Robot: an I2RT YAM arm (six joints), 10 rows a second.
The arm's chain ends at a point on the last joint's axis. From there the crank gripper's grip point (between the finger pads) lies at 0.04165 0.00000 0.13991 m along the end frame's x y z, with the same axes.
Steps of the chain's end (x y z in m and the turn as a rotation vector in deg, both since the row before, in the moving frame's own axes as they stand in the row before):
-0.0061 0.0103 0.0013 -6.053 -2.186 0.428
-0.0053 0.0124 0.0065 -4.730 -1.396 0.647
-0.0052 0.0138 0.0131 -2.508 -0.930 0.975
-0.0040 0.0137 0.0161 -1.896 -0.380 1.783
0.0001 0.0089 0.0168 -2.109 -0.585 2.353
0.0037 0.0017 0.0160 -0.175 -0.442 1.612
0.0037 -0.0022 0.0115 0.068 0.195 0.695
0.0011 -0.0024 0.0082 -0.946 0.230 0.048
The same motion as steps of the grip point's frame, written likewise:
-0.0115 0.0254 0.0020 -6.053 -2.186 0.428
-0.0088 0.0244 0.0070 -4.730 -1.396 0.647
-0.0075 0.0206 0.0136 -2.508 -0.930 0.975
-0.0050 0.0196 0.0163 -1.896 -0.380 1.783
-0.0015 0.0157 0.0171 -2.109 -0.585 2.353
0.0026 0.0033 0.0163 -0.175 -0.442 1.612
0.0042 -0.0019 0.0114 0.068 0.195 0.695
0.0017 -0.0001 0.0080 -0.946 0.230 0.048

